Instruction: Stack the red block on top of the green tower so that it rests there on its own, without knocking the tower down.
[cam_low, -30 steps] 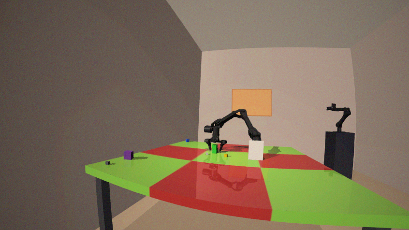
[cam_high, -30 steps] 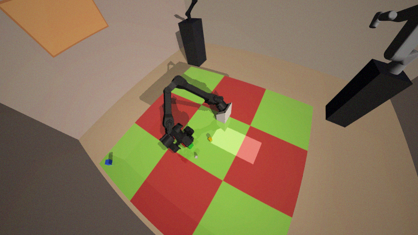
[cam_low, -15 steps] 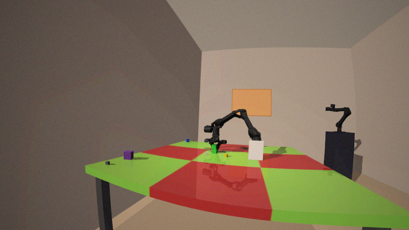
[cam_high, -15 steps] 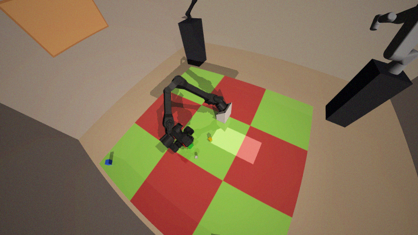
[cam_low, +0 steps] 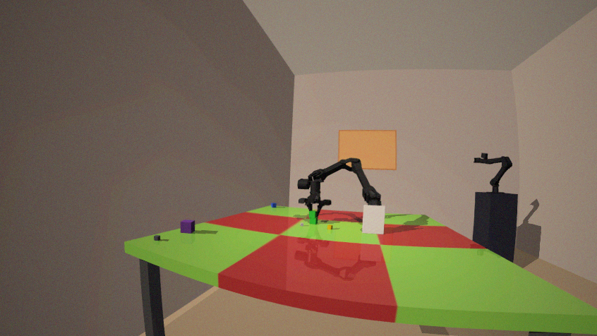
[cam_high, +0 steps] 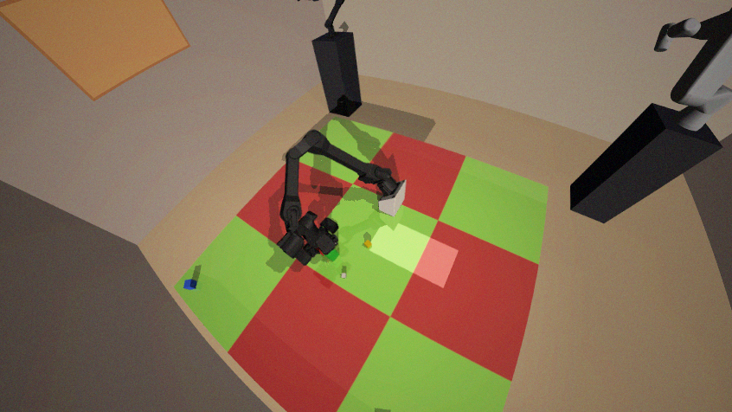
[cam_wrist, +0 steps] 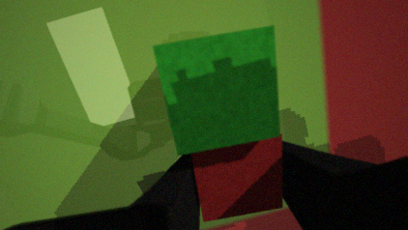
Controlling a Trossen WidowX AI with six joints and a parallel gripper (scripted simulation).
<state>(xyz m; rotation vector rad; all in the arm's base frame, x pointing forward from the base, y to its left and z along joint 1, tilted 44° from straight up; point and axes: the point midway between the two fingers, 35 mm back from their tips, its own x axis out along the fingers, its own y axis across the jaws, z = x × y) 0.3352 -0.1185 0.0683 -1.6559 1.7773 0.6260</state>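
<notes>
My gripper tip is now 120 mm to the right of the small white cube, 40 mm short of it and 30 mm above it. The rest, counted from my gripper tip: small orange block: 140 mm to the left, 110 mm behind, 30 mm below; blue block: 440 mm to the right, 440 mm ahead, 20 mm below; red block: 10 mm above.
</notes>
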